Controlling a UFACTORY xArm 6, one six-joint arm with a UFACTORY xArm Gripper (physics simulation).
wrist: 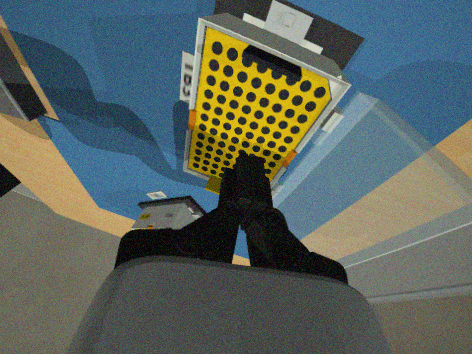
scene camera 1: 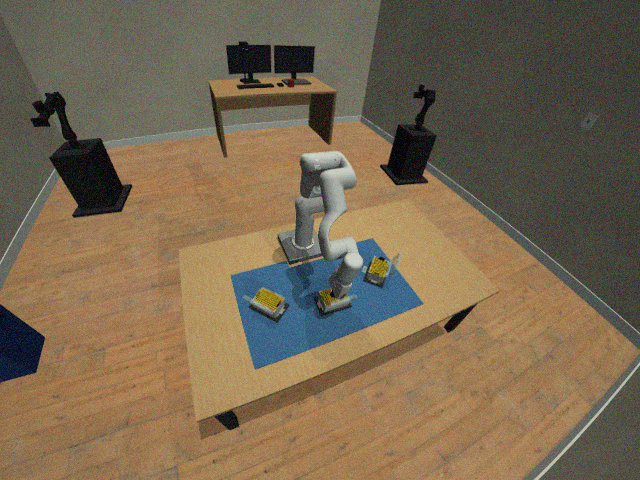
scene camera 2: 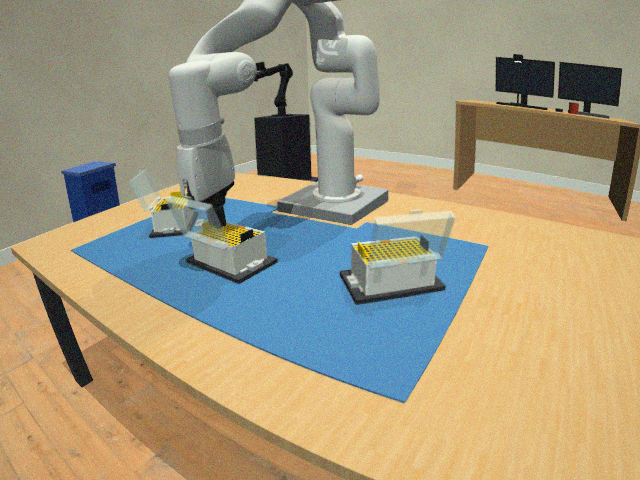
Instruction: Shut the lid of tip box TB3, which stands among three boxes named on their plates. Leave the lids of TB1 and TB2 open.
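Places are measured from the arm's base along level axes (x ahead, y left, z up), in millimetres.
Pixels of known places: gripper, between the fingertips: [wrist: 244, 169] [scene camera 1: 333, 295] [scene camera 2: 218, 225]; arm's base, origin of its link: [scene camera 1: 303, 242] [scene camera 2: 336, 194].
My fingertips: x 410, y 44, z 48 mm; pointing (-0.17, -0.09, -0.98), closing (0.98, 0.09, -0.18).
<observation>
For each thing: its top centre in the pictures, then the offset to it from my fingertips. Level surfaces: height alone.
- Tip box TB3, centre of its top: [wrist: 237, 151] [scene camera 2: 225, 226] [scene camera 1: 334, 293] dx -11, dy +9, dz -3 mm
- blue mat, height of its surface: dz -78 mm
- wooden table, height of its surface: dz -81 mm
- box, centre of its top: [wrist: 158, 238] [scene camera 2: 176, 200] [scene camera 1: 269, 296] dx -63, dy -279, dz -11 mm
Tip box TB3 [scene camera 1: 325, 296] [scene camera 2: 227, 256] [wrist: 270, 102] is the middle box, with its name plate [wrist: 187, 77] beside it in the wrist view. Its clear lid [scene camera 1: 339, 303] [scene camera 2: 206, 212] [wrist: 380, 145] stands open, leaning outward. My gripper [scene camera 2: 221, 223] [wrist: 244, 169] is shut and empty. Its fingertips are low over the yellow rack, near one end and on the inner side of the lid. Whether they touch the lid or rack is unclear. The box at the left in scene camera 1 [scene camera 1: 268, 299] [scene camera 2: 400, 277] and the one at the right [scene camera 1: 379, 266] [scene camera 2: 168, 221] have open lids; their names are unreadable.
The boxes stand on a blue mat [scene camera 1: 289, 341] [scene camera 2: 310, 330] on the wooden table [scene camera 1: 217, 361] [scene camera 2: 542, 335]. The arm's base plate [scene camera 1: 289, 250] [scene camera 2: 351, 208] is behind the mat. Another box [wrist: 170, 214] shows partly beyond the fingers in the wrist view.
</observation>
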